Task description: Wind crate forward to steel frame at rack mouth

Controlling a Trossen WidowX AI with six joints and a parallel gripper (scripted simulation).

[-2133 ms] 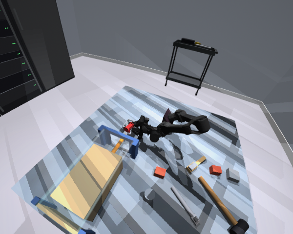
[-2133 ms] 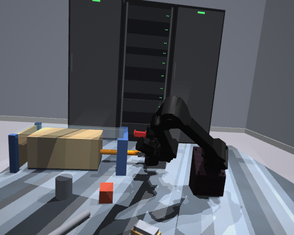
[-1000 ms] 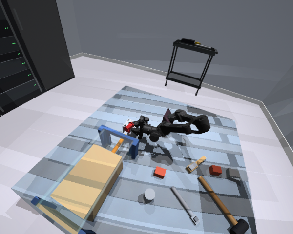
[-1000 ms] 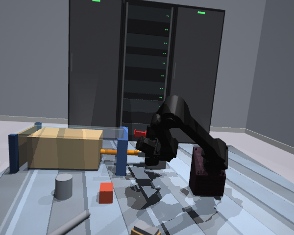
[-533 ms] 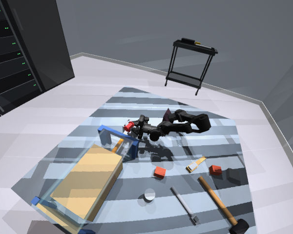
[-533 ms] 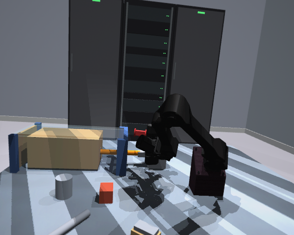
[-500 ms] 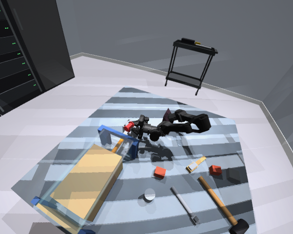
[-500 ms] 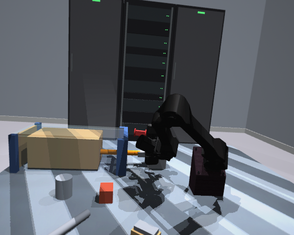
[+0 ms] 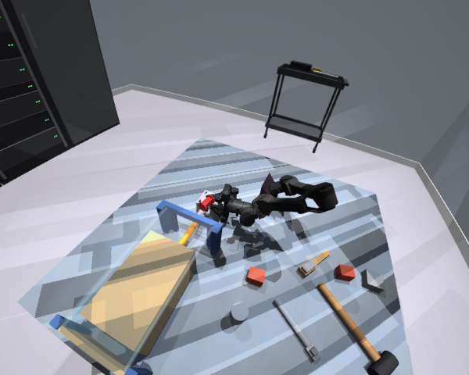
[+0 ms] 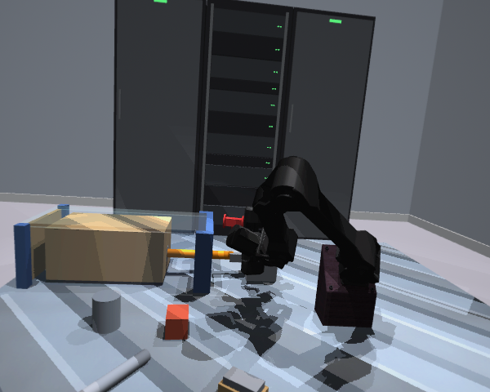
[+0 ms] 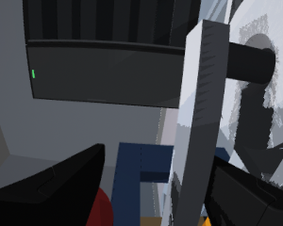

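My gripper tip is now 1 cm to the right of the crank handle, 1 cm short of it and 1 cm above it. Also, from my gripper tip: red knob 4 cm ahead, 3 cm to the left, 2 cm above; grey winch 10 cm below, 6 cm behind, 2 cm to the right; frame 11 cm ahead, 3 cm below.
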